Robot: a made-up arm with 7 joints.
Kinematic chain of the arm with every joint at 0, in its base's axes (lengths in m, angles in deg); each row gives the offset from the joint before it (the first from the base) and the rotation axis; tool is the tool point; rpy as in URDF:
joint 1: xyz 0 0 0.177 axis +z
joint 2: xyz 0 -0.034 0.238 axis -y
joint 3: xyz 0 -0.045 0.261 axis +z
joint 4: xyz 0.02 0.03 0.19 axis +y
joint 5: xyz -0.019 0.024 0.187 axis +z
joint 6: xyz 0 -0.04 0.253 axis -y
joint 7: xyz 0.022 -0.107 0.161 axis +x
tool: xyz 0 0 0 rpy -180 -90 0
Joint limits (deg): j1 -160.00..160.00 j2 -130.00..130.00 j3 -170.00..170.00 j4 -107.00..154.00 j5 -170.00..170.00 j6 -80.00..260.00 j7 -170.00..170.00
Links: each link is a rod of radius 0.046 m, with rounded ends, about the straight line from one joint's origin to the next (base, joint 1, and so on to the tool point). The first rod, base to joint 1, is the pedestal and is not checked.
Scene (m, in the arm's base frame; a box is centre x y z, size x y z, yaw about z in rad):
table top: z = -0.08
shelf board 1: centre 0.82 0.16 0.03 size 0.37 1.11 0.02 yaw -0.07
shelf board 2: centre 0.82 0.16 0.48 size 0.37 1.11 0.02 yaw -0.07
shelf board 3: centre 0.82 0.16 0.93 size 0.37 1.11 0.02 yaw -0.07
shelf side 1: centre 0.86 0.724 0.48 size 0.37 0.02 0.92 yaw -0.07
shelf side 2: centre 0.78 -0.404 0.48 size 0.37 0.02 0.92 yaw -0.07
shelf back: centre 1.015 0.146 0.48 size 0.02 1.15 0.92 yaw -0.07
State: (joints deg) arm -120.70 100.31 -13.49 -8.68 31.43 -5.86 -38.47
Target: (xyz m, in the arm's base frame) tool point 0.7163 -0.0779 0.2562
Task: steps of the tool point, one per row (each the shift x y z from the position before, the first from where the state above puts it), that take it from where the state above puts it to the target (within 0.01 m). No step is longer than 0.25 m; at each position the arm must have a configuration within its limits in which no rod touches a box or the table.
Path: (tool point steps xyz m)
1: -0.0924 0.0292 0.0330
2: -0.0697 -0.0072 0.0227
3: -0.0469 -0.0350 0.0063
4: -0.0285 -0.0555 -0.0127
5: -0.0169 -0.0705 -0.0289
6: 0.2163 -0.0939 0.0151
7: 0.1791 -0.1545 0.0080
8: 0.1233 -0.2006 0.0006
9: 0.0545 -0.2256 -0.0067
10: -0.0186 -0.2264 -0.0137

